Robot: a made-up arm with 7 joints. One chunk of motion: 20 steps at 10 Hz.
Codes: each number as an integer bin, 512 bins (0 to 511) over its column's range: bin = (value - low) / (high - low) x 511, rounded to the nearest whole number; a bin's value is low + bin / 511 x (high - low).
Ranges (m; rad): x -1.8..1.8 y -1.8..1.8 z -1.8..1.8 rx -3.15..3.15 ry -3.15..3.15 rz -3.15..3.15
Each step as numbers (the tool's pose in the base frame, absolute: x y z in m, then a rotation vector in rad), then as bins.
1 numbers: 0.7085 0.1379 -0.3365 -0.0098 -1.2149 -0.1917
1 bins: 356 275 208 255 157 240
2 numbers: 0.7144 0.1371 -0.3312 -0.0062 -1.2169 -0.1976
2 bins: 357 275 208 255 157 239
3 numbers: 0.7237 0.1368 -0.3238 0.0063 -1.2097 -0.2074
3 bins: 358 275 210 256 157 239
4 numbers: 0.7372 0.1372 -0.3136 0.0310 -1.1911 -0.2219
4 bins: 360 275 211 258 159 238
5 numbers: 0.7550 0.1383 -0.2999 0.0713 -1.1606 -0.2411
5 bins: 363 275 213 261 161 236
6 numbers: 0.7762 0.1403 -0.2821 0.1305 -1.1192 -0.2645
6 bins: 366 275 215 266 165 234
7 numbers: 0.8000 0.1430 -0.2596 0.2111 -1.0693 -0.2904
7 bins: 369 276 219 273 169 232
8 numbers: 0.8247 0.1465 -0.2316 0.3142 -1.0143 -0.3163
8 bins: 373 276 223 281 173 230
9 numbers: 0.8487 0.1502 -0.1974 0.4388 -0.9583 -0.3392
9 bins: 376 277 227 291 178 228
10 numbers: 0.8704 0.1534 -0.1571 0.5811 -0.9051 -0.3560
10 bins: 379 277 233 303 182 227
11 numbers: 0.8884 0.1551 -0.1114 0.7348 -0.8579 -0.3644
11 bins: 382 278 240 315 186 226
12 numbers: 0.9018 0.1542 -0.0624 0.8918 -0.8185 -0.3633
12 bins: 384 277 247 328 189 226
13 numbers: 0.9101 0.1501 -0.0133 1.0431 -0.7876 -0.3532
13 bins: 385 277 254 340 192 227
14 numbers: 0.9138 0.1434 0.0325 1.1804 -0.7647 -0.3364
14 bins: 385 276 260 351 193 228
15 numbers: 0.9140 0.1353 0.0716 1.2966 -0.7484 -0.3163
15 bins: 385 275 266 361 195 230
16 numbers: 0.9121 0.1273 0.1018 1.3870 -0.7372 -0.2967
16 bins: 385 274 270 368 196 231
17 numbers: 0.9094 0.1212 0.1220 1.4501 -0.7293 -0.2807
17 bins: 385 273 273 373 196 233
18 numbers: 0.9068 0.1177 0.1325 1.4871 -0.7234 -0.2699
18 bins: 384 272 274 376 197 234
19 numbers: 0.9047 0.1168 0.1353 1.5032 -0.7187 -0.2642
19 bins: 384 272 275 377 197 234
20 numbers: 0.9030 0.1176 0.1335 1.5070 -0.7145 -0.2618
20 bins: 384 272 274 378 198 234
